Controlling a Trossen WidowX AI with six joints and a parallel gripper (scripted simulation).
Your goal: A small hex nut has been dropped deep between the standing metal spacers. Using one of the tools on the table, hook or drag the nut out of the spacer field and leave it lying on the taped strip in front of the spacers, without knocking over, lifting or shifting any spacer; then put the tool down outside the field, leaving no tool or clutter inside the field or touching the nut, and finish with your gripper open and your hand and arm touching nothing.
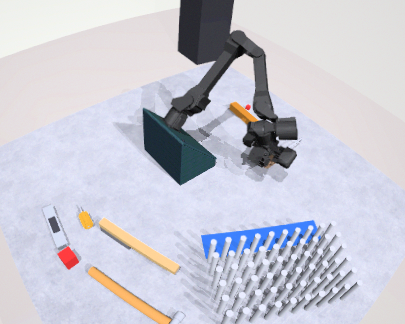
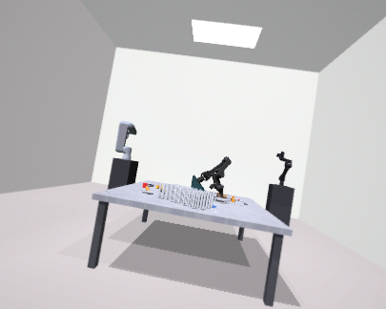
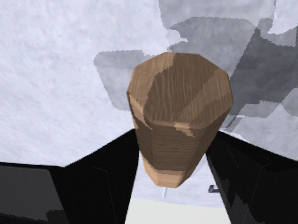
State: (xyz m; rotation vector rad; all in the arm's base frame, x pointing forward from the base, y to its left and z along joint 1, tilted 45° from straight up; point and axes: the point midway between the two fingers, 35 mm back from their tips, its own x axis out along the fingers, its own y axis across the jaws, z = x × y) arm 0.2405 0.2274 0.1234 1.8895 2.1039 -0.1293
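Right now my gripper tip is 2 cm past the wooden-handled screwdriver, 10 cm to the right of it and 1 cm above it. From my gripper tip the other things lie so: thin metal piece: 16 cm behind, 23 cm to the left, 5 cm below; then orange bar: 25 cm behind, 11 cm to the left, 4 cm below; then blue strip: 21 cm ahead, 21 cm to the right, 6 cm below.
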